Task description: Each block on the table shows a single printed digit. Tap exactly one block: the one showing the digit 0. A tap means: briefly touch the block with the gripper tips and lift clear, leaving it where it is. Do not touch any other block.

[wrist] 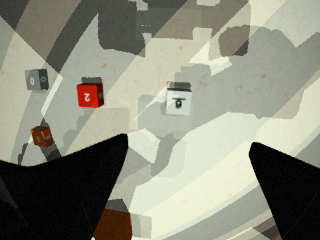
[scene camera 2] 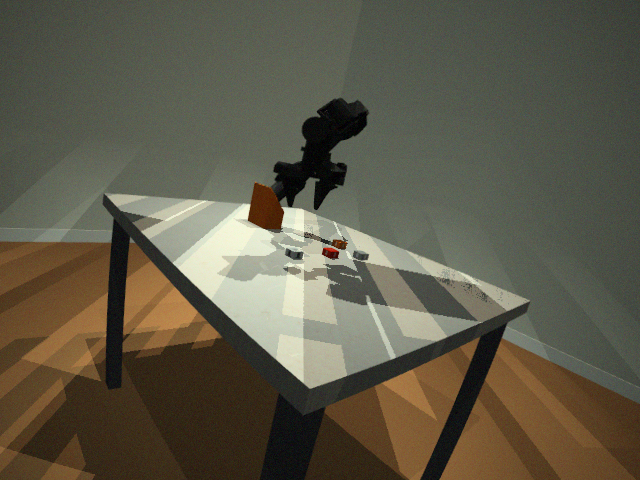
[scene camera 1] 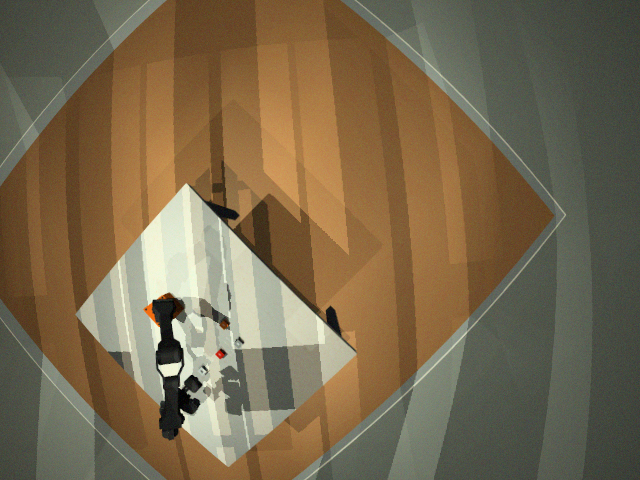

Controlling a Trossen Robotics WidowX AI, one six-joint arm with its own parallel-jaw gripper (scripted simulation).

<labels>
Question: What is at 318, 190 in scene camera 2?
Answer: The gripper.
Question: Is the gripper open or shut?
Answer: Open.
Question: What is the gripper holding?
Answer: Nothing.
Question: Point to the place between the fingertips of the gripper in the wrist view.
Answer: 190, 145
</labels>
